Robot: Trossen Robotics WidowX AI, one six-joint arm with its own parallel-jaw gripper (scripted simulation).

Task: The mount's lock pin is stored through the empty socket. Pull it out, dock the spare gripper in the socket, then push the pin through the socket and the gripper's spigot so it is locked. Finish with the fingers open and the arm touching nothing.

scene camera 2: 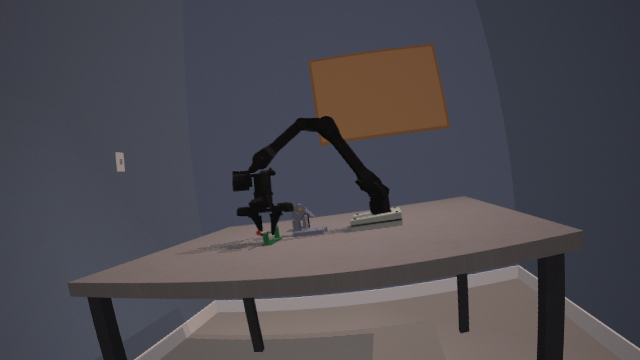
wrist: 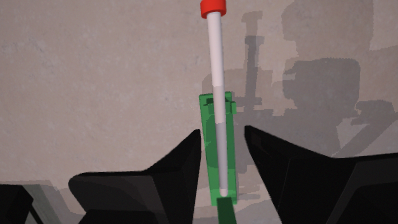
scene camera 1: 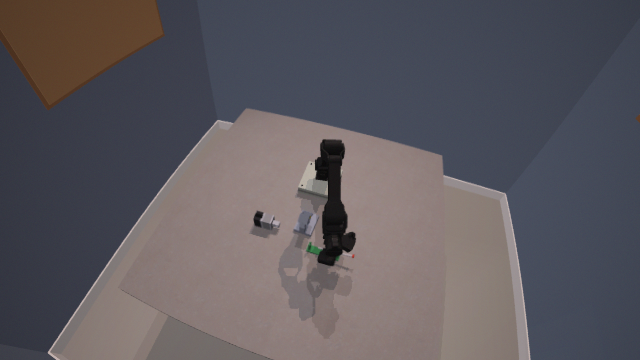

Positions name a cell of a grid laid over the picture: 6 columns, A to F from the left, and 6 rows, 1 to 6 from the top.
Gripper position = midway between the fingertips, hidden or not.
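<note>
My gripper (scene camera 2: C4), also (wrist: D4).
</note>
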